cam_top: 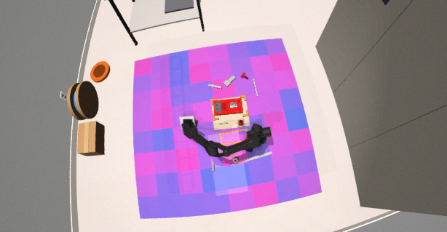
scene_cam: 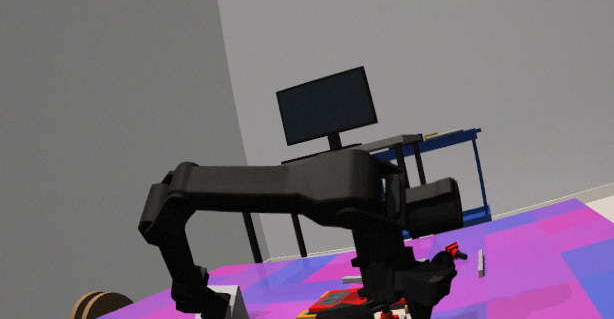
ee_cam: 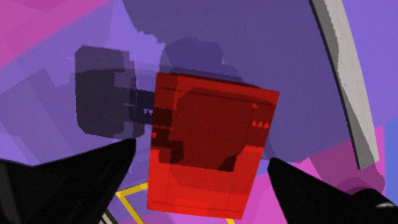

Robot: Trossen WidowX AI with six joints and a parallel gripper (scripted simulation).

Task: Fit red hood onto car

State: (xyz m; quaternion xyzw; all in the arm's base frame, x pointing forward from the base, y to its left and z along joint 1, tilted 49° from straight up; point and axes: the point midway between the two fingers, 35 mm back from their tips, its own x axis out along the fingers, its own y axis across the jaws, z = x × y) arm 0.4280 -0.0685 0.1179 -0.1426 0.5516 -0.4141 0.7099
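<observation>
The red hood lies right at my gripper tip. Also, from my gripper tip: beige jig plate (230 mm to the left, 130 mm behind, 10 mm below); then wheel (130 mm to the right, 120 mm behind, 10 mm below).
</observation>
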